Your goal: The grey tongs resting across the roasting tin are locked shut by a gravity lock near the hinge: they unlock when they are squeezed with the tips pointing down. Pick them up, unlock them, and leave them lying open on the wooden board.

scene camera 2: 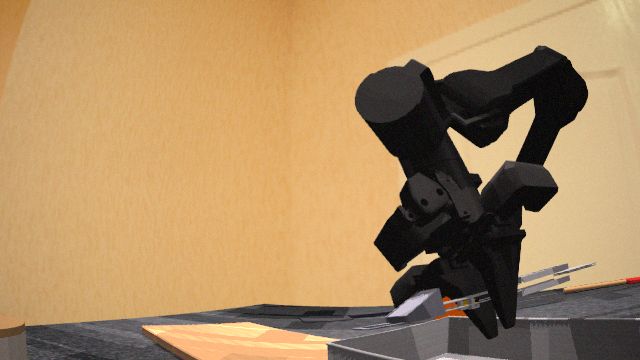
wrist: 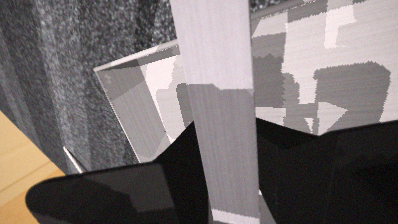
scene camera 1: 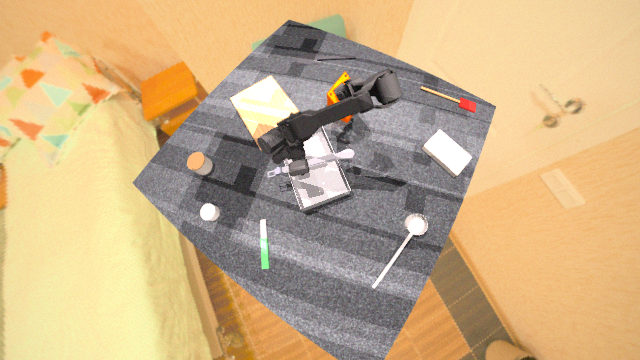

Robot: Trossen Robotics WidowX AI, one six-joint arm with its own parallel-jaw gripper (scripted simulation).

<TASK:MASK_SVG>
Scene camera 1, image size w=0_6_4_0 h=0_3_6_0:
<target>my gripper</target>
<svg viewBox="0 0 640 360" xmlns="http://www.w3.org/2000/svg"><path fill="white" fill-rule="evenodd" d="M273 152L272 160L275 164L281 163L286 158L287 160L292 159L292 162L288 165L290 176L303 176L310 172L308 161L305 159L304 142L292 146L285 142Z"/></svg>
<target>white block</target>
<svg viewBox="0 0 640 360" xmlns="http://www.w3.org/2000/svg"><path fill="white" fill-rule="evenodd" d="M438 130L422 149L435 159L442 168L455 177L461 173L460 171L468 164L472 156L458 146L447 134Z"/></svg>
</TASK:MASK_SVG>
